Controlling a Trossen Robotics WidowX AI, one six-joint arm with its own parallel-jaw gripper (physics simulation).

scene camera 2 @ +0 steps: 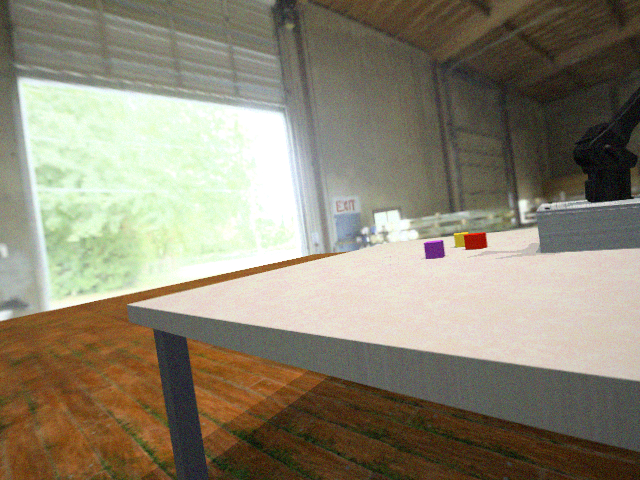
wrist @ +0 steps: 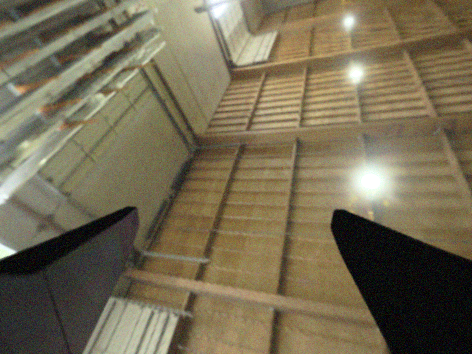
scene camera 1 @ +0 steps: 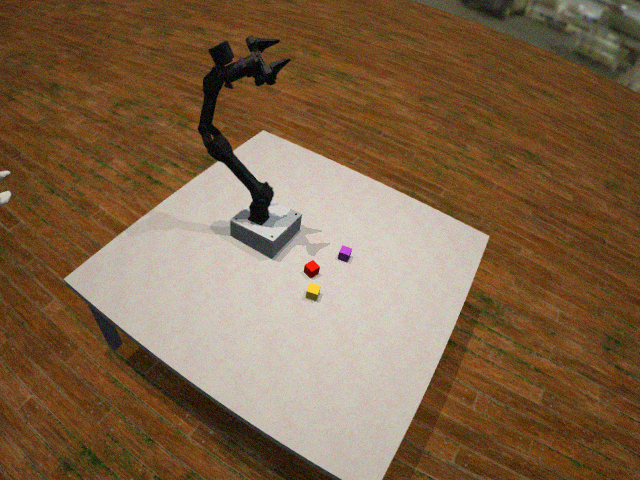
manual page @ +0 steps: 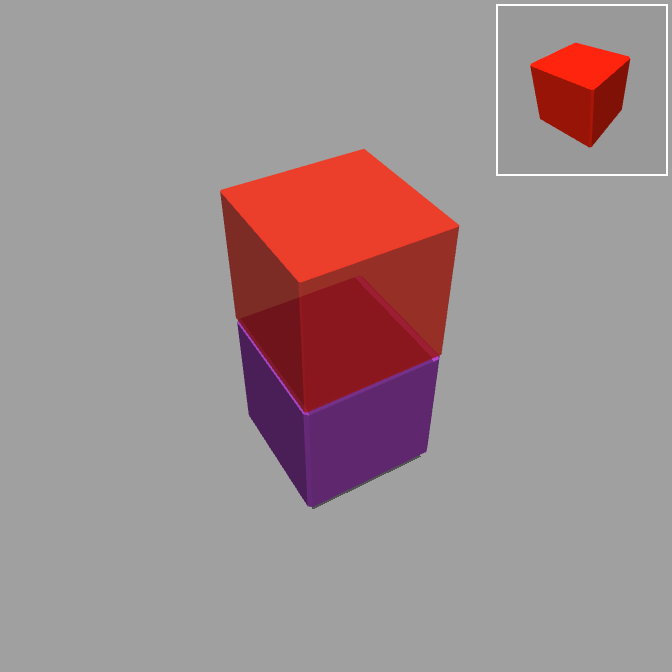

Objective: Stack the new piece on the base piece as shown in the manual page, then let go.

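Pixels of known places: gripper, fingertip midpoint: (wrist: 237,217) (scene camera 1: 284,49); arm's base, link origin: (scene camera 2: 609,200) (scene camera 1: 258,218).
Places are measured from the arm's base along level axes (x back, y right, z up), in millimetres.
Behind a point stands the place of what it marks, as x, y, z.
A red cube (scene camera 1: 311,268) @[-278, 76, -46] (scene camera 2: 475,240) @[-271, 38, -63] lies on the table near the arm's base. A yellow cube (scene camera 1: 313,291) @[-333, 166, -46] (scene camera 2: 459,239) @[-330, 132, -64] lies close to it, apart from it in scene camera 1 and partly hidden behind it in scene camera 2. A purple cube (scene camera 1: 344,253) @[-352, -63, -47] (scene camera 2: 434,249) @[-344, -101, -65] lies apart from both. No cube is stacked on another. My gripper (scene camera 1: 284,51) @[20, -126, 644] (wrist: 237,217) @[20, -126, 644] is open and empty, high above the table and far from the cubes. In the wrist view its two fingers stand wide apart and no cube shows. Which cube is the base piece I cannot tell.
The cubes lie on a pale square table (scene camera 1: 248,330) @[-212, 403, -88] (scene camera 2: 361,310) @[-316, -544, -88]. The arm stands on a grey box-shaped base (scene camera 1: 266,235) @[-78, 70, 8] (scene camera 2: 589,227) @[-51, -125, -44] beside the cubes. The wrist camera faces the hall's ceiling (wrist: 250,200). Part of a white shape (scene camera 1: 4,197) shows at the left edge of scene camera 1.
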